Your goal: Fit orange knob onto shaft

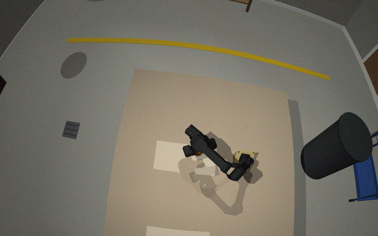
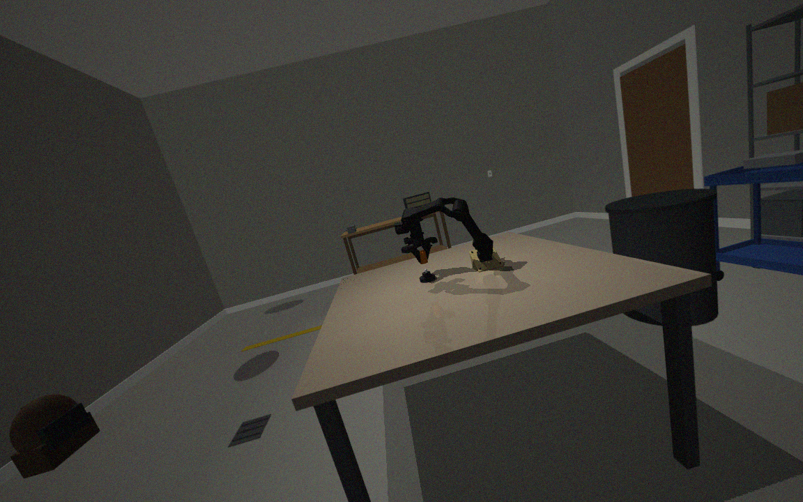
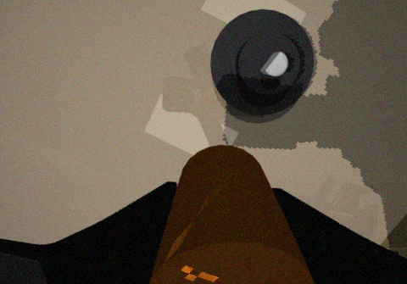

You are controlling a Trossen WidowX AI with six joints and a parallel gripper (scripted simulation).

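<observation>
My gripper tip is 9 cm above the round pedestal and 7 cm to the left of it. Round my gripper tip: orange knob 3 cm above.
</observation>
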